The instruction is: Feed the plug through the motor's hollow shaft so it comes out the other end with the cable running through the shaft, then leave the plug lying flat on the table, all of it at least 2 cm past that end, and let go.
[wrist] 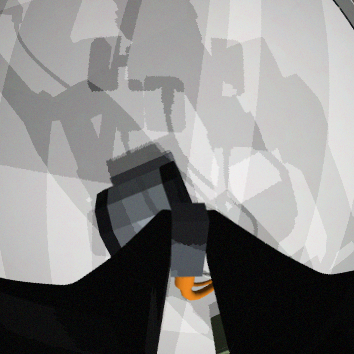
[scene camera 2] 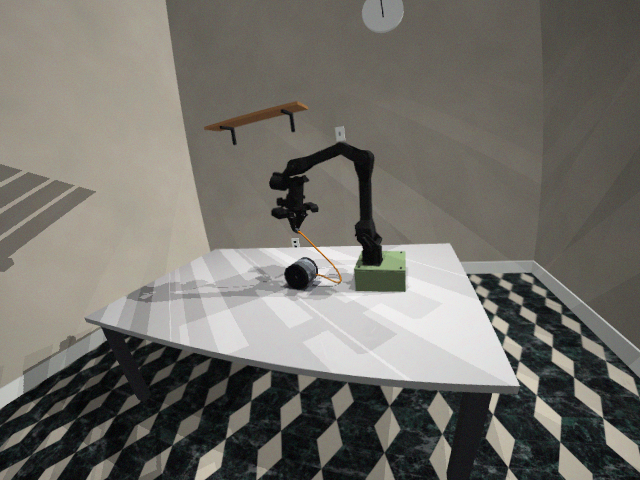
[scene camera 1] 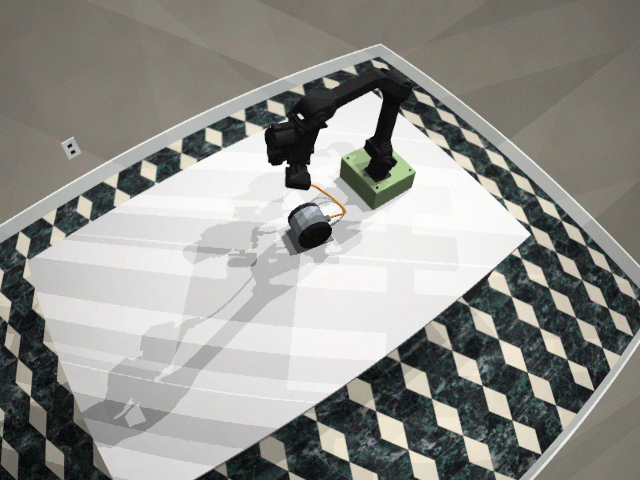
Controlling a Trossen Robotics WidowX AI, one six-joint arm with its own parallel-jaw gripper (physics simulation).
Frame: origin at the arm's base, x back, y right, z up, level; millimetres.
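Seen in the pictures: gripper, between the fingertips: (wrist: 187, 219) (scene camera 2: 295, 230); arm's base, origin of its link: (scene camera 2: 372, 262) (scene camera 1: 377, 172).
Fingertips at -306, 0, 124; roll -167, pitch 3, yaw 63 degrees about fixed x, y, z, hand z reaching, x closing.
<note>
Pixels of each thing's middle, then the offset from my fingertips to it, as dx, dy, dz. Level surfaces: height alone.
- motor, middle of its body: (wrist: 153, 218) (scene camera 1: 310, 225) (scene camera 2: 302, 273) +33, -53, -161
- dark grey plug, middle of its body: (wrist: 186, 240) +8, -4, +2
- white table, height of its surface: dz -212
The motor (scene camera 1: 309, 224) (scene camera 2: 301, 273) (wrist: 132, 212) is a grey drum with black ends, lying on its side on the table. Its shaft opening is too small to make out clearly. My gripper (scene camera 2: 296, 229) (wrist: 187, 219) is shut on the dark grey plug (wrist: 189, 257), held well above the table, higher than the motor. In the wrist view the motor is left of the plug, partly hidden by a finger. In scene camera 1 the fingertips and plug are hidden. The orange cable (scene camera 1: 333, 198) (scene camera 2: 325, 256) (wrist: 186, 289) hangs from the plug, bends near the table and returns to the motor's side.
The green base block (scene camera 1: 356, 184) (scene camera 2: 379, 279) of the arm stands right of the motor, with the cable's bend between them. The white table (scene camera 1: 336, 330) (scene camera 2: 413, 356) carries arm and motor. A wooden shelf (scene camera 2: 255, 116) is on the wall behind.
</note>
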